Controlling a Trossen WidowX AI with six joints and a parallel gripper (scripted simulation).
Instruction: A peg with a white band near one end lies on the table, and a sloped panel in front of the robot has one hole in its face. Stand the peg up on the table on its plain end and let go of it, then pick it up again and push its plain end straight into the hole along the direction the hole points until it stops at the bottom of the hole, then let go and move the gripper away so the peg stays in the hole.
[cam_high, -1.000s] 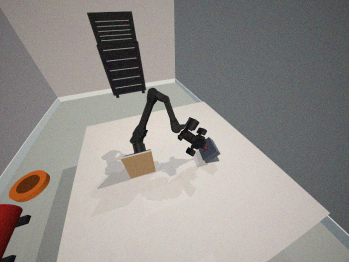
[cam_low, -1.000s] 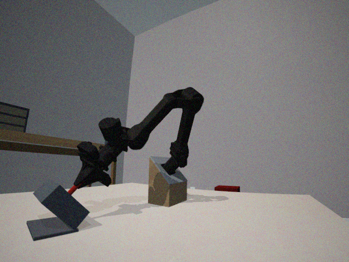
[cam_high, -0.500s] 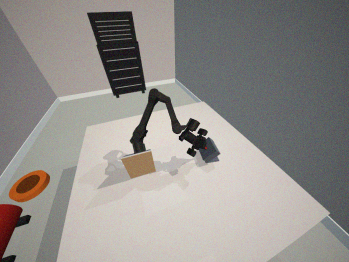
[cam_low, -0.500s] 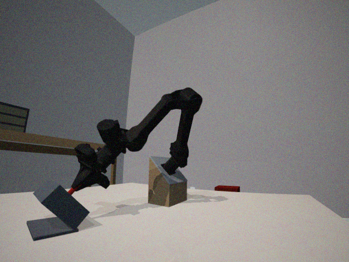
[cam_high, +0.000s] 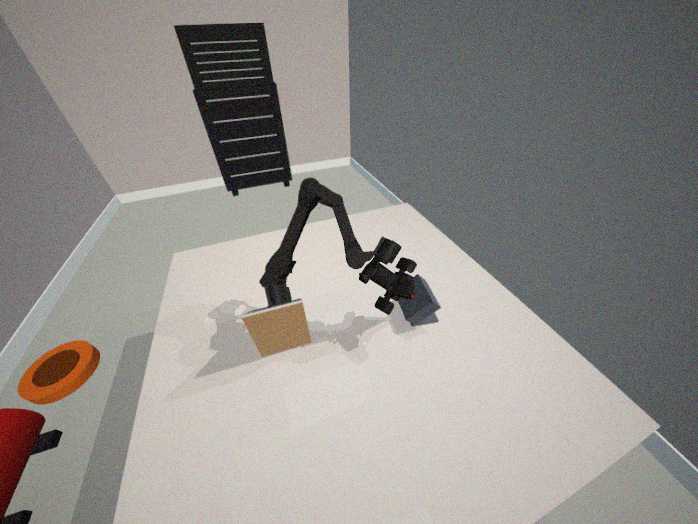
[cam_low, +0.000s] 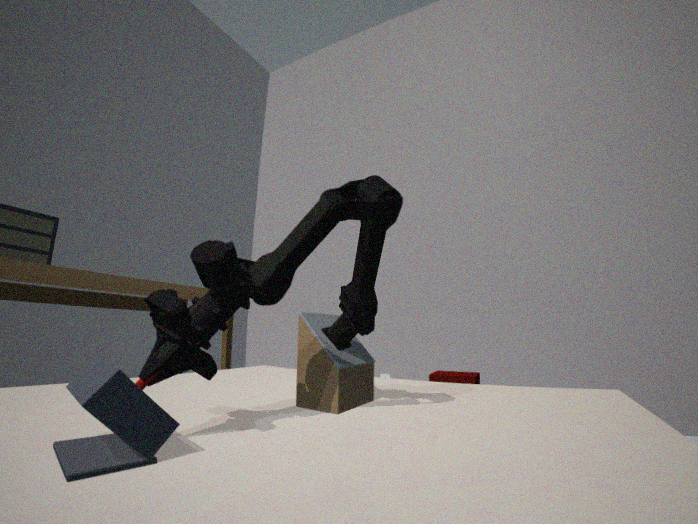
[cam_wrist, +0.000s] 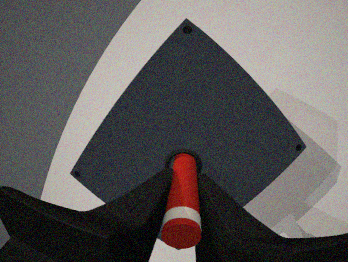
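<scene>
My gripper tip is 10 mm below the red peg and 10 mm past it. The rest, counted from my gripper tip: dark sloped panel (30 mm below, 30 mm ahead, 10 mm to the right).
</scene>
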